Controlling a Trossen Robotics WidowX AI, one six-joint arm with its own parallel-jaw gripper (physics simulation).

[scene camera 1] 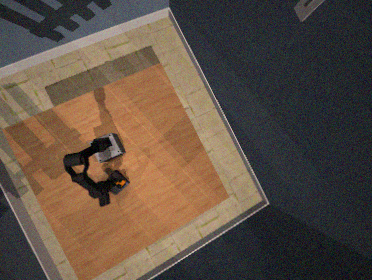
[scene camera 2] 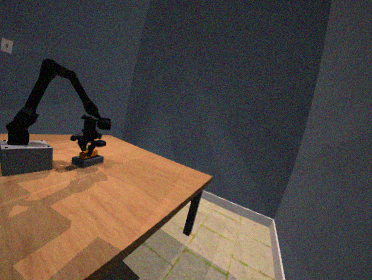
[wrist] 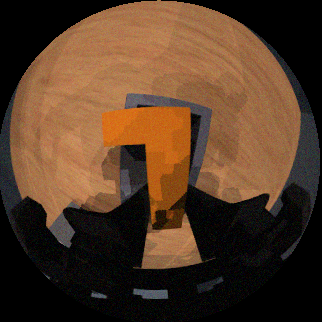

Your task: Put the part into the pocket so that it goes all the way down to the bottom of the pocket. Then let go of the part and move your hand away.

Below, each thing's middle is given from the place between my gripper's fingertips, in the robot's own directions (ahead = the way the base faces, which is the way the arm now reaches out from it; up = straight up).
The dark grey pocket block (wrist: 200, 115) lies 3 cm below my hand, 1 cm to the left of it and 1 cm ahead of it. Also, from my hand: orange L-shaped block (wrist: 165, 130) (2 cm to the left, 1 cm ahead, 1 cm above).
